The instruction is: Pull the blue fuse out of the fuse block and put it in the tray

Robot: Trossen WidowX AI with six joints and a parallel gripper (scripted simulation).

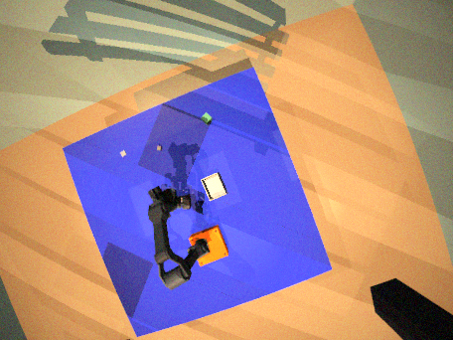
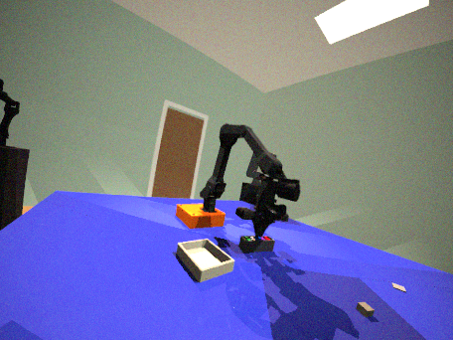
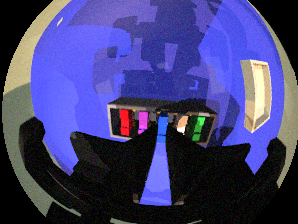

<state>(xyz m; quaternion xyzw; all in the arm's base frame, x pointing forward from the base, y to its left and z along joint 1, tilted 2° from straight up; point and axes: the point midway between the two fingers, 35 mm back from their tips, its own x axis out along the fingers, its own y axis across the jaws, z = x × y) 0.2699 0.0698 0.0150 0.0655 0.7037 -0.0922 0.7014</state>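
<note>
The magenta fuse lies 2 cm to the left of my gripper tip, 2 cm below it and 1 cm ahead of it. The rest, counted from my gripper tip: green fuse (4 cm to the right, 2 cm below, 1 cm behind); then blue fuse (1 cm below); then red fuse (4 cm to the left, 2 cm below, 1 cm ahead).
</note>
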